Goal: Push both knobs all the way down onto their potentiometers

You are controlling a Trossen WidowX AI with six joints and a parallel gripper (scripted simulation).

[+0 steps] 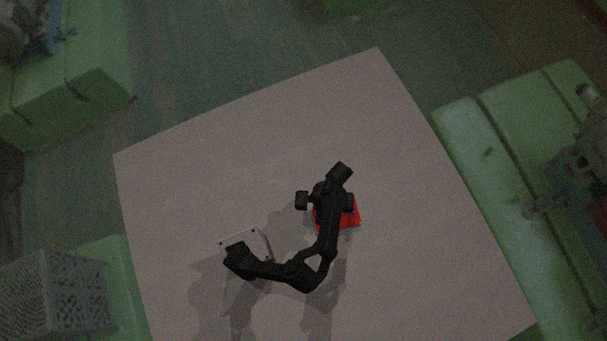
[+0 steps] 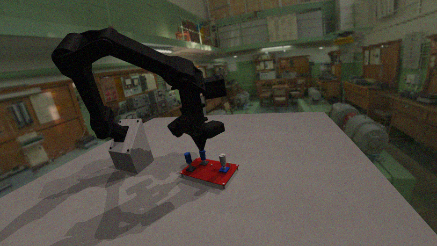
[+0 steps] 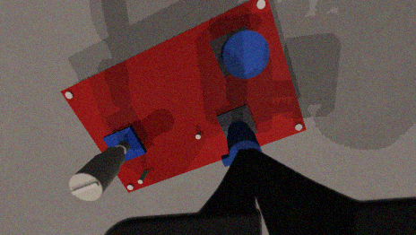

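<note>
The blue knob is 1 cm below my gripper tip.
</note>
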